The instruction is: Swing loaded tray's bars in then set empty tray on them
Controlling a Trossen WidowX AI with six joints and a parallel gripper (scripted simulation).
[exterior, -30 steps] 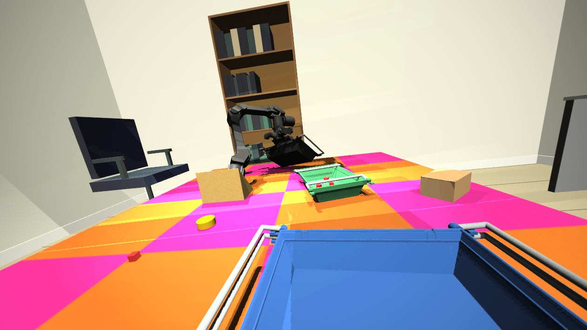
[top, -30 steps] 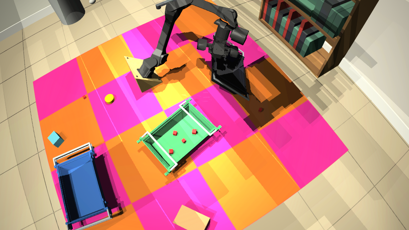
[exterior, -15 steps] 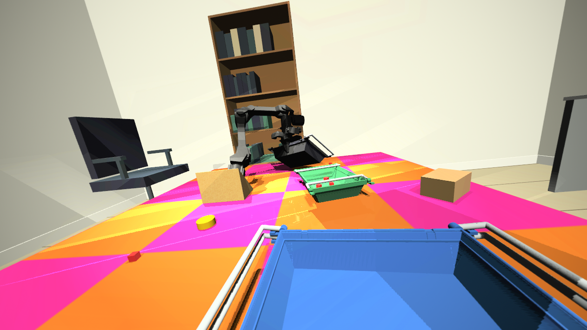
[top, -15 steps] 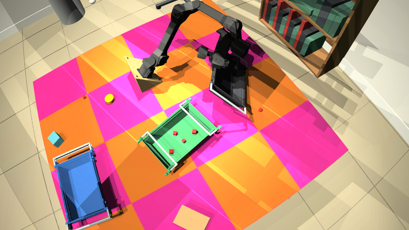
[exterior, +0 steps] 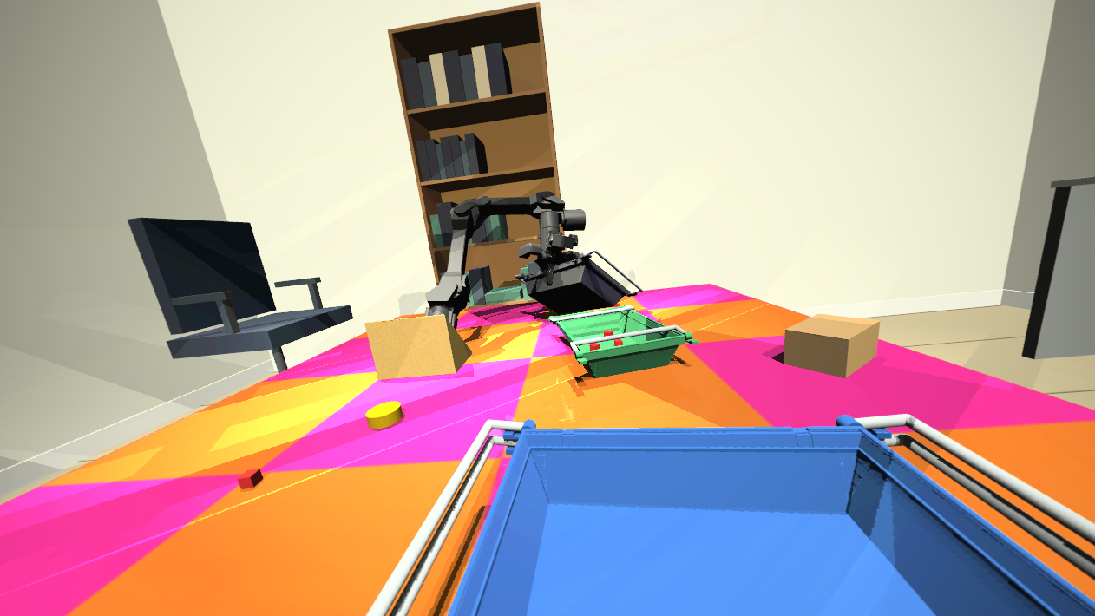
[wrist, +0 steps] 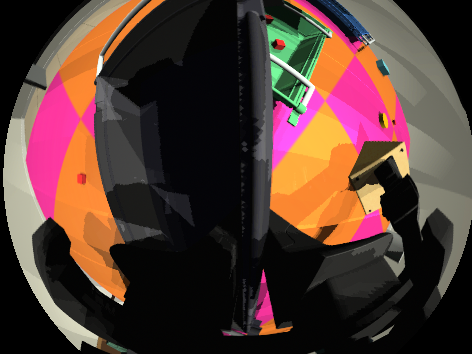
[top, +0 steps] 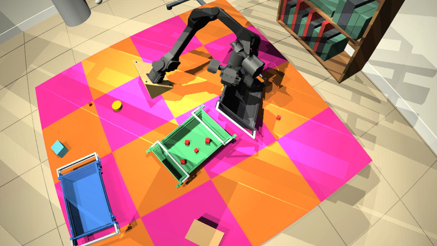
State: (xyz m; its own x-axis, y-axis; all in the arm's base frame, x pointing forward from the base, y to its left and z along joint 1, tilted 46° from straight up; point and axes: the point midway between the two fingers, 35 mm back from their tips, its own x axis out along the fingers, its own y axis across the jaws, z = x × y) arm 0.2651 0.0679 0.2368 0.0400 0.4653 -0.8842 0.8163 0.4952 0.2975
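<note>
Now: gripper tip 7 cm short of the black tray, 5 cm to the right of it and 1 cm above it. From my gripper tip the other things lie so: cyan cube: 29 cm behind, 77 cm to the right, 10 cm below; yellow disc: 31 cm behind, 42 cm to the right, 11 cm below; cardboard box: 42 cm ahead, 42 cm to the right, 9 cm below.
</note>
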